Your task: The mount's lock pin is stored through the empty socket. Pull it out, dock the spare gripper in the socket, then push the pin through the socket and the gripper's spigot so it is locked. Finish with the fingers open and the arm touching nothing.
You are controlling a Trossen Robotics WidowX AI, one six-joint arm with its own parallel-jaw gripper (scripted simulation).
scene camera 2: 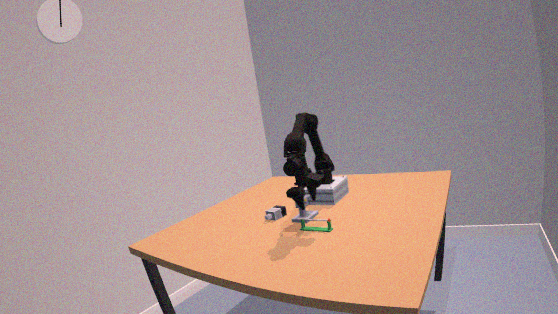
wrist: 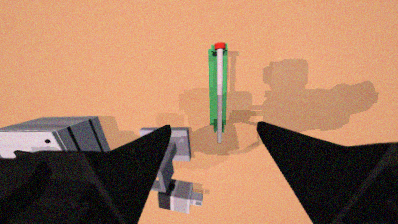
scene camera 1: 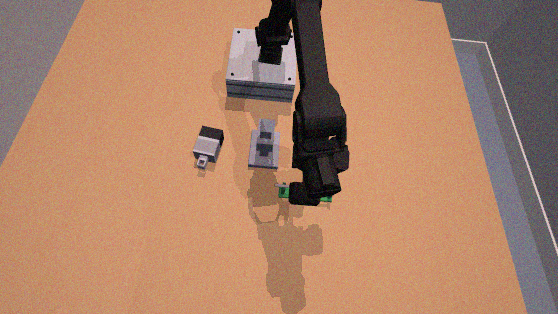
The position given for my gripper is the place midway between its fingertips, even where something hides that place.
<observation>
My gripper (scene camera 1: 301, 173) is open and holds nothing. Further things: a spare gripper (scene camera 1: 209, 142) and a green mount (wrist: 212, 53).
The spare gripper is seen too in the wrist view (wrist: 179, 195). My gripper shows as well in scene camera 2 (scene camera 2: 309, 204) and in the wrist view (wrist: 213, 127).
</observation>
